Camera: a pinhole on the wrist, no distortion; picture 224 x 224 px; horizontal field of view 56.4 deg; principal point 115.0 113.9 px. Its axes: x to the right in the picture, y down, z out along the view. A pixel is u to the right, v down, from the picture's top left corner.
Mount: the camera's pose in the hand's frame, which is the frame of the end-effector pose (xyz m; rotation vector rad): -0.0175 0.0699 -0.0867 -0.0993 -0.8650 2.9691
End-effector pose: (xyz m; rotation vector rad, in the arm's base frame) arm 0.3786 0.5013 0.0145 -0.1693 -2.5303 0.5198
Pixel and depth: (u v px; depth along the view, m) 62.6 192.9 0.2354
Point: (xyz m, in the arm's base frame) 0.3232 0.3606 0.0269
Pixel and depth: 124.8 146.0 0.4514
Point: 0.3012 0.1911 -0.1289
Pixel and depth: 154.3 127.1 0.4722
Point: 0.3398 0.1885 -0.2002
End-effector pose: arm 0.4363 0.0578 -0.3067 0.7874 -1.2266 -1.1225
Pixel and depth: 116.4 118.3 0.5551
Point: 0.0206 0.0857 -0.4689
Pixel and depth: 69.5 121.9 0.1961
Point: 0.3516 0.0429 -0.3286
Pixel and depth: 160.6 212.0 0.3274
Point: 0.2880 0.1115 -0.5358
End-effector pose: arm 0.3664 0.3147 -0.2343 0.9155 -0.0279 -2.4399
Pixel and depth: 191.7 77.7 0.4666
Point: 0.2478 0.4535 0.1426
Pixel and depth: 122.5 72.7 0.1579
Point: 0.3549 0.3108 -0.1630
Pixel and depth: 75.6 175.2 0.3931
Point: 0.1228 0.4816 -0.1536
